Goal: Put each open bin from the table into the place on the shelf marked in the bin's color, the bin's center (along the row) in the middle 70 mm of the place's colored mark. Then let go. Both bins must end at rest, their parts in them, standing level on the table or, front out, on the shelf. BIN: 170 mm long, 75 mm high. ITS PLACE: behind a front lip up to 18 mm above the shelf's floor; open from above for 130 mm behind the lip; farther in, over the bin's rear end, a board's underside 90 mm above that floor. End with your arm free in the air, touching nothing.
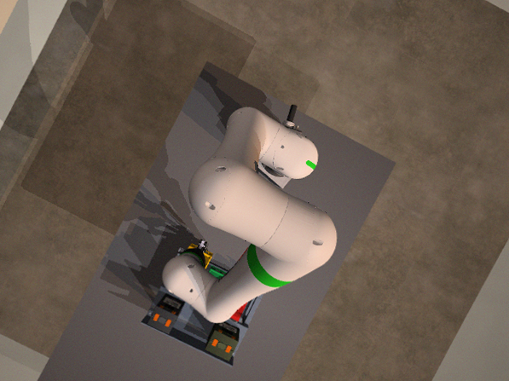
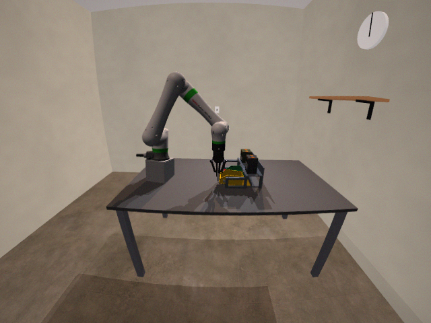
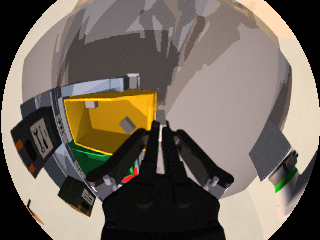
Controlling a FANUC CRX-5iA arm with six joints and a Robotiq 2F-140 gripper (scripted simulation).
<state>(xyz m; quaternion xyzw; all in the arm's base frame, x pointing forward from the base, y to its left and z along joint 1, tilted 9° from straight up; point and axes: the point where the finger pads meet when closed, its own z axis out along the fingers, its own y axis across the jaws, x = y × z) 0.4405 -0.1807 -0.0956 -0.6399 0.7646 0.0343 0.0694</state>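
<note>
Right now my hand is 100 mm short of the yellow bin, 20 mm to the left of it and 10 mm above it. Round my hand: green bin 170 mm ahead, 90 mm to the left, 20 mm below; then yellow-marked place 150 mm ahead, 50 mm below, 20 mm to the right; then red mark 200 mm to the left, 190 mm ahead, 50 mm below.
</note>
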